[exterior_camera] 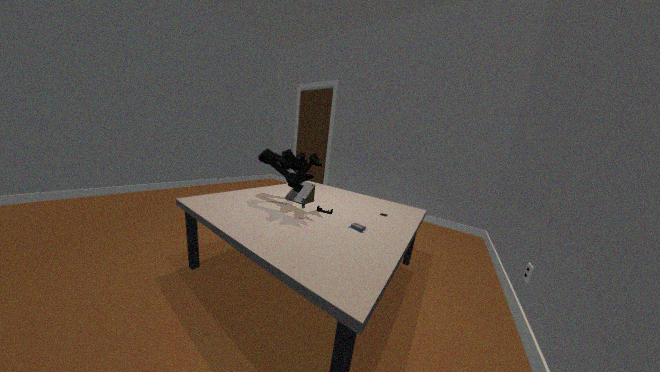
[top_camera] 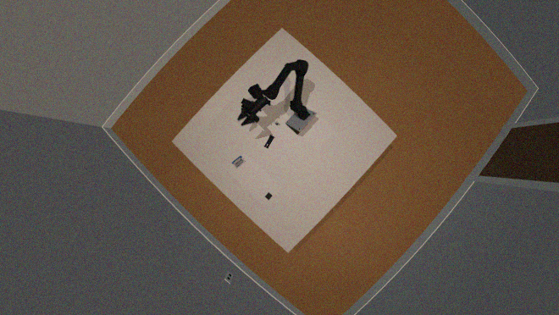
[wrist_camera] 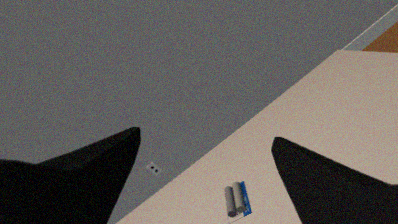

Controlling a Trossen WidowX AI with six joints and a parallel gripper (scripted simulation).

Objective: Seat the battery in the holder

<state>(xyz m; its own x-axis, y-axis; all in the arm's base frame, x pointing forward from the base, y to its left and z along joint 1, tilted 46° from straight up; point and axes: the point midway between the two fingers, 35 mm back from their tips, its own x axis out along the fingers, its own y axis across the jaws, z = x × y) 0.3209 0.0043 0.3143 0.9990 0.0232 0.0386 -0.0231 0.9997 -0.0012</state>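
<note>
My gripper tip is now 250 mm above the battery, 200 mm past it and 110 mm to the right of it.
</note>
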